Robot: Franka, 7 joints.
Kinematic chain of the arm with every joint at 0, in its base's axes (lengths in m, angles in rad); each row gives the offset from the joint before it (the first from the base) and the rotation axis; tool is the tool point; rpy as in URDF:
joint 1: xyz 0 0 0.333 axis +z
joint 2: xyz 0 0 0 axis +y
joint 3: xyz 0 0 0.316 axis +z
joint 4: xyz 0.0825 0 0 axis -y
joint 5: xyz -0.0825 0 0.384 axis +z
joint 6: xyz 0 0 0 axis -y
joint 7: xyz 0.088 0 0 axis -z
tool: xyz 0 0 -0.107 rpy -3.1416 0 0
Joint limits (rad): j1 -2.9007..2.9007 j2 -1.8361..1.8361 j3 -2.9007..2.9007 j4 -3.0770..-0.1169 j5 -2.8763..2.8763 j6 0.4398..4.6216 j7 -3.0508..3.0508
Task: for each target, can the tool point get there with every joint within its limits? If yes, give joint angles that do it. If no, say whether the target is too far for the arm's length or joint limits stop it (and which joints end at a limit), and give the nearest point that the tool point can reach.
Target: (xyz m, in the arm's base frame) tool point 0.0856 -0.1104 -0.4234
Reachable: no: joint limits stop it (at a limit: joint 2) | nearest point 0.0971 -0.1252 -0.3459 | short by 0.080 m
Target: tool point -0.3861 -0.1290 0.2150
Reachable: yes | joints -1.2167 0.7492 -1.3188 -2.6494 -1.9576 2.1948 -1.9591
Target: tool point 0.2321 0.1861 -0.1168
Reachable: yes | joints 0.7641 1.0813 -0.1204 -2.3385 -0.7542 2.8699 -1.4870
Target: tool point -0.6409 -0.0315 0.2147
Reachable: yes | joints 2.1504 1.1980 1.1540 -1.7710 0.4043 2.1710 -1.5501
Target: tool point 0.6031 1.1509 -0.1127
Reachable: no: too far | nearest point 0.3767 0.7188 0.0546 | short by 0.516 m
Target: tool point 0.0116 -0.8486 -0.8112
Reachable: no: too far | nearest point 0.0075 -0.5484 -0.2899 | short by 0.602 m
